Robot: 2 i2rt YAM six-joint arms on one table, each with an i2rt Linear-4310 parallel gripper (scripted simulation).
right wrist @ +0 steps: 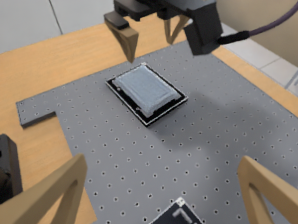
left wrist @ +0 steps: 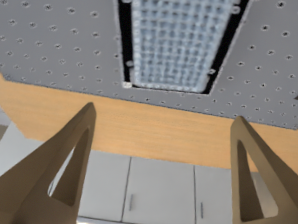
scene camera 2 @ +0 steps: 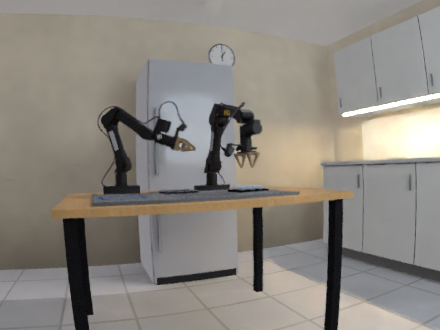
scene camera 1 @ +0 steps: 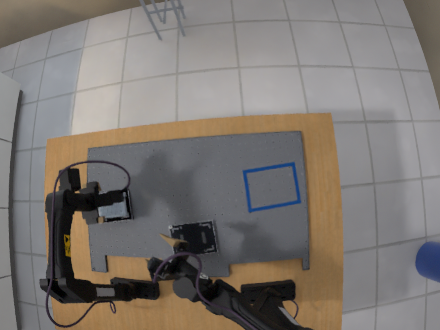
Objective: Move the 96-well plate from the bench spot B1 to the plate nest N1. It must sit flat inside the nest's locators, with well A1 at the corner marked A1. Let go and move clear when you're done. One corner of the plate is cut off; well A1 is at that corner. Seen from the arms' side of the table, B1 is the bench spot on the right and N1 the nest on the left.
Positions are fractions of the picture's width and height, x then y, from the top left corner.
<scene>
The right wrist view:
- my left gripper: 0.51, 0.23
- my right gripper: 0.54, 0.73
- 96-well plate: 0.49, 0.40
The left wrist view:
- my left gripper: 0.55, 0.51
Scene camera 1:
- my left gripper: 0.23, 0.62
</scene>
